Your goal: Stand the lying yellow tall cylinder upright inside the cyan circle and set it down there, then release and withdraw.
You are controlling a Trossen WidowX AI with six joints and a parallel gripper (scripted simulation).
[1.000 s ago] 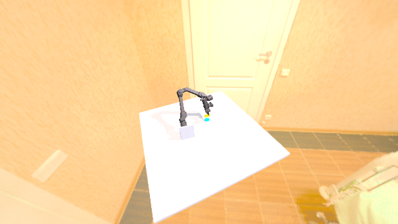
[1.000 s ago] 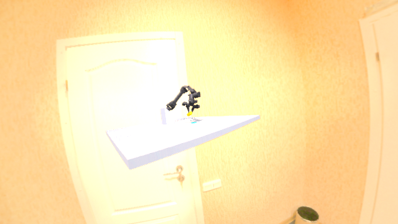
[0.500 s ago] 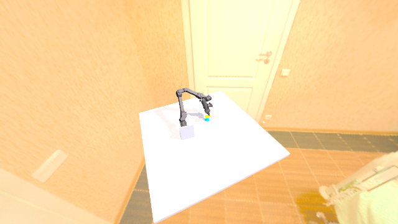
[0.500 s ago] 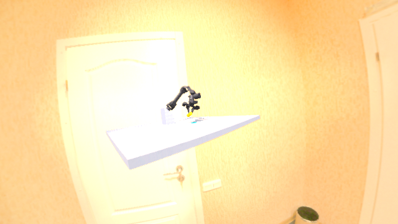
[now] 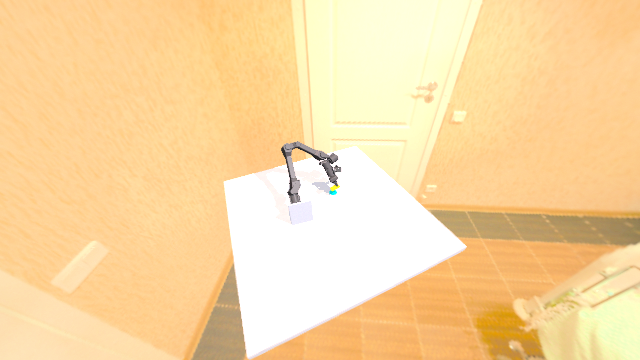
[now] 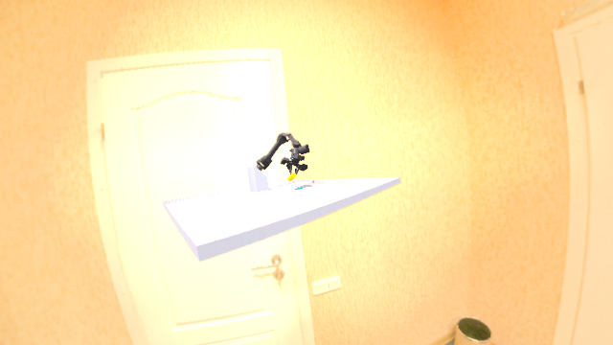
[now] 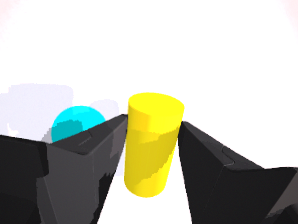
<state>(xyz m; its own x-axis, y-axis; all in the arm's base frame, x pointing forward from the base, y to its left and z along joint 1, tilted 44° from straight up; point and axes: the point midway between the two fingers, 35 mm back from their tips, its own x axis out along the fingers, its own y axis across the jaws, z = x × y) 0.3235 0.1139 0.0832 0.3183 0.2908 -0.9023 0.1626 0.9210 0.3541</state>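
My gripper tip is now 2 cm past the cyan circle, 4 cm to the right of it and 10 cm above it. Also, from my gripper tip: yellow cylinder (2 cm behind, 1 cm below).
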